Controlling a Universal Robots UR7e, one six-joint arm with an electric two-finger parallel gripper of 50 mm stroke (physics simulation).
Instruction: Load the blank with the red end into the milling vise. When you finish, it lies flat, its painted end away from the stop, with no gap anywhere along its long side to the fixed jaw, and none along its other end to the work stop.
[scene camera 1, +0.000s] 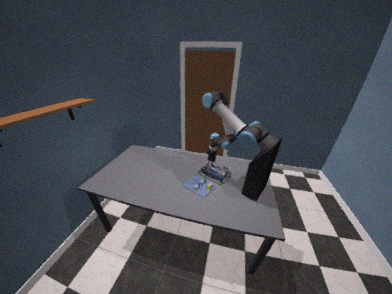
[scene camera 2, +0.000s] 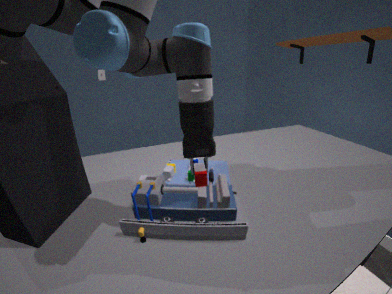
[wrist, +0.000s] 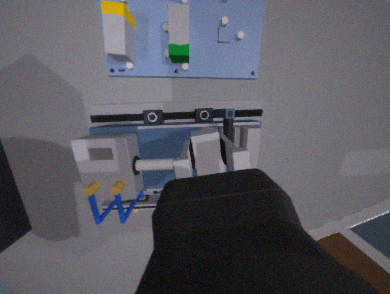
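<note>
The red-ended blank (scene camera 2: 200, 178) (wrist: 206, 150) is held roughly level, its red end toward scene camera 2. In the wrist view the red end is hidden behind the gripper body. My gripper (scene camera 2: 199, 166) (wrist: 205, 146) is shut on the blank's sides, over the vise (scene camera 1: 215, 175) (scene camera 2: 185, 214) (wrist: 115, 155). In scene camera 2 the blank's lower edge shows near the top of the moving jaw (scene camera 2: 202, 197), left of the fixed jaw (scene camera 2: 223, 191) (wrist: 253, 145); the exact height cannot be told. The dark work stop (scene camera 2: 211, 175) (wrist: 228, 127) stands beyond the blank's plain end.
A blue plate (scene camera 1: 192, 185) (wrist: 150, 45) carries a yellow-ended blank (wrist: 118, 32), a green-ended blank (wrist: 178, 30) and pegs. Blue hoses (scene camera 2: 149, 202) (wrist: 122, 207) rise at the vise's drive end. A grey rail (scene camera 2: 185, 230) and a black pedestal (scene camera 1: 262, 170) (scene camera 2: 40, 150) stand near the vise.
</note>
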